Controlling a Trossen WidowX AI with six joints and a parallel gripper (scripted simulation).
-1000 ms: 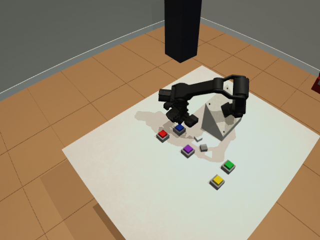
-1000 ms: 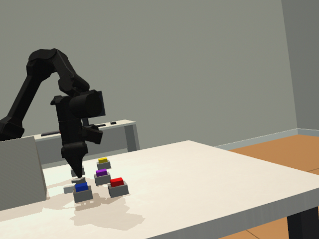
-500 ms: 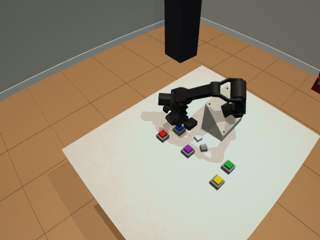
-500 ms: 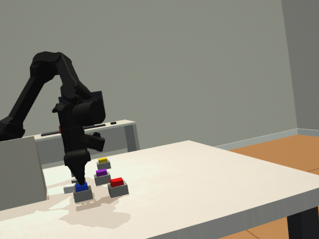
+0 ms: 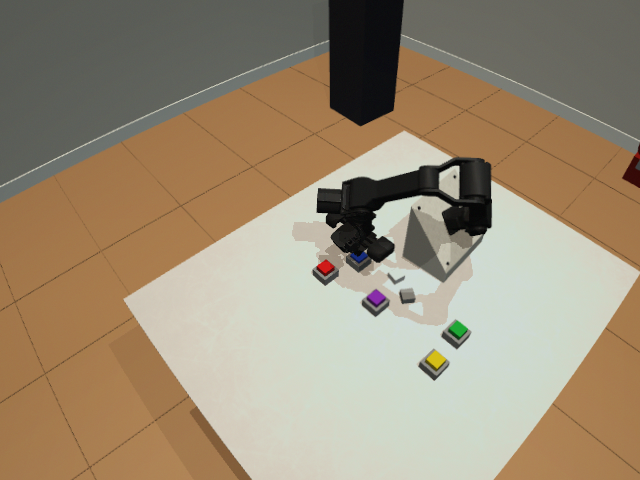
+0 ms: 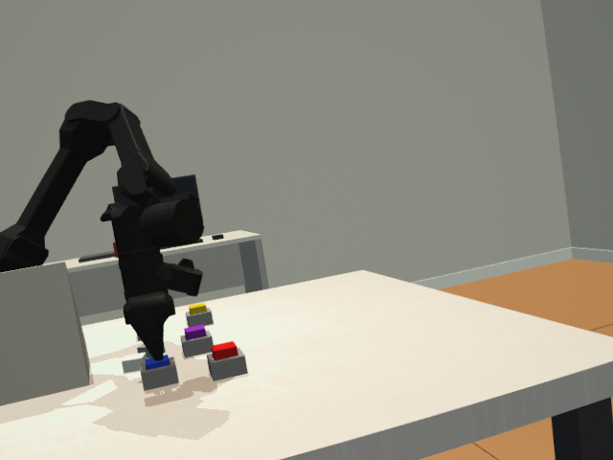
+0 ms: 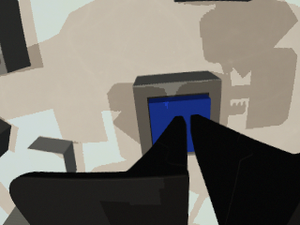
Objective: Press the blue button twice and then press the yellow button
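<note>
My gripper tip is now 1 cm above the blue button. The rest, counted from my gripper tip: green button (3 cm behind, 32 cm to the left); then purple button (6 cm ahead, 13 cm to the left); then red button (9 cm ahead, 2 cm to the right).
</note>
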